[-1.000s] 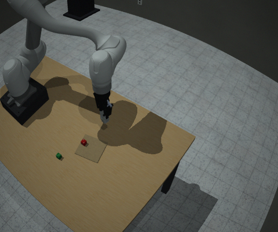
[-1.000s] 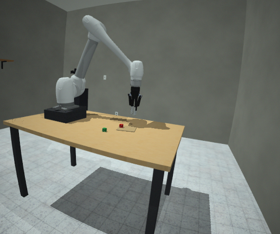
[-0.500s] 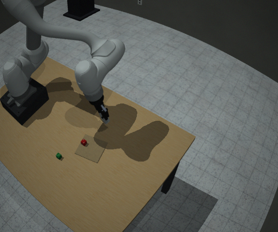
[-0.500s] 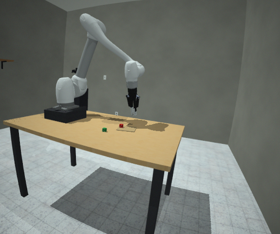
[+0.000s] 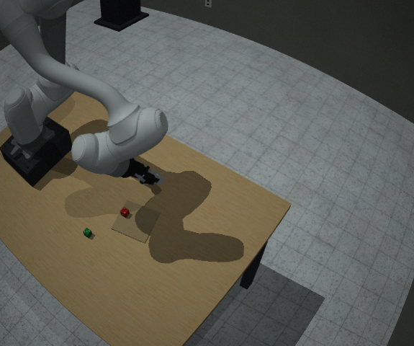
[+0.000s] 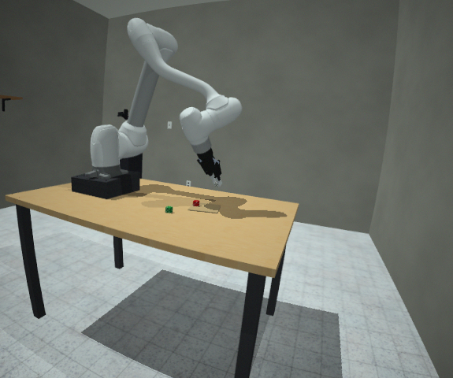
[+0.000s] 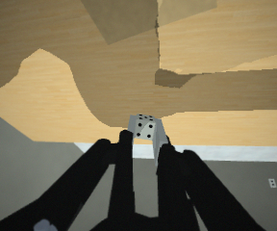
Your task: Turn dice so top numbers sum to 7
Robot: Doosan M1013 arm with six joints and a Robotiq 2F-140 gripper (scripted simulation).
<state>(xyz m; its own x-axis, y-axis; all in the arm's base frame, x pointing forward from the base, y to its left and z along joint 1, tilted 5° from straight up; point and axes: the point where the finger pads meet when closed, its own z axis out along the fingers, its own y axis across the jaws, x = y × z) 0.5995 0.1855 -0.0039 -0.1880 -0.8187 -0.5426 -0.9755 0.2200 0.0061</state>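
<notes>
The white die is 2 cm to the left of my hand and 2 cm below it. From my hand the other things lie so: red die 4 cm behind, 14 cm to the right, 10 cm below; tan mat 1 cm ahead, 13 cm to the right, 12 cm below; green die 9 cm behind, 30 cm to the right, 11 cm below.
</notes>
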